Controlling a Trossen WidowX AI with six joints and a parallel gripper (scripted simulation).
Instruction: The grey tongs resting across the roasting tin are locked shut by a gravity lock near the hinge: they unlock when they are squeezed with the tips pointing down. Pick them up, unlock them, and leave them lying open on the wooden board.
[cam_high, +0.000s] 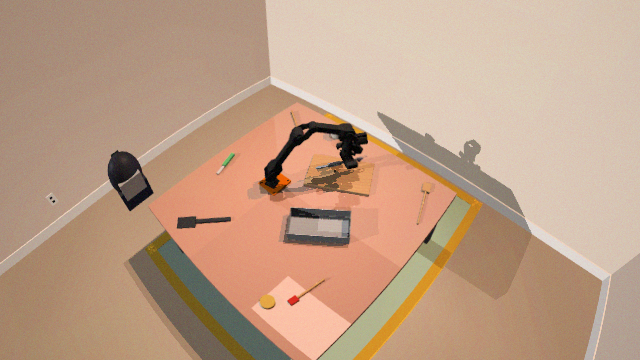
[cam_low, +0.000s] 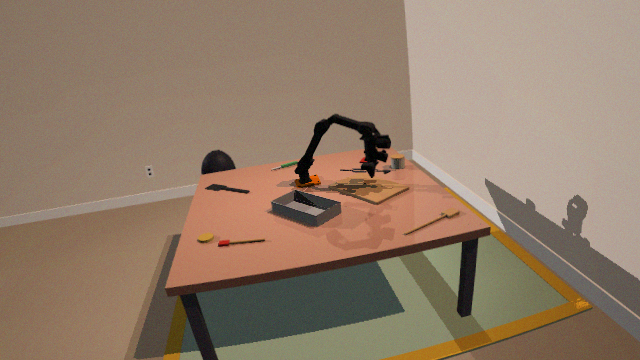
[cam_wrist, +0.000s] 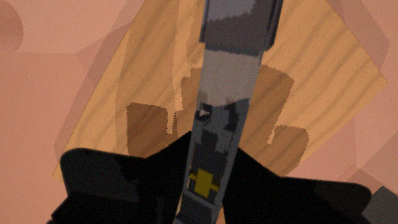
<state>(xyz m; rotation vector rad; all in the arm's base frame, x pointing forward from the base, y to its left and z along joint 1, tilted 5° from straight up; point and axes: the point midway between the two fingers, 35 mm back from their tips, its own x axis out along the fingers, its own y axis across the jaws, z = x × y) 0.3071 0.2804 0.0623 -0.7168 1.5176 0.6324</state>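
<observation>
Now: the wooden board 2 cm behind my gripper tip, 2 cm to the right of it and 6 cm below it. The rest, counted from my gripper tip: tin: 8 cm ahead, 39 cm to the right, 4 cm below; then yellow lock piece: 4 cm above; then black spatula: 48 cm behind, 72 cm to the right, 6 cm below.
</observation>
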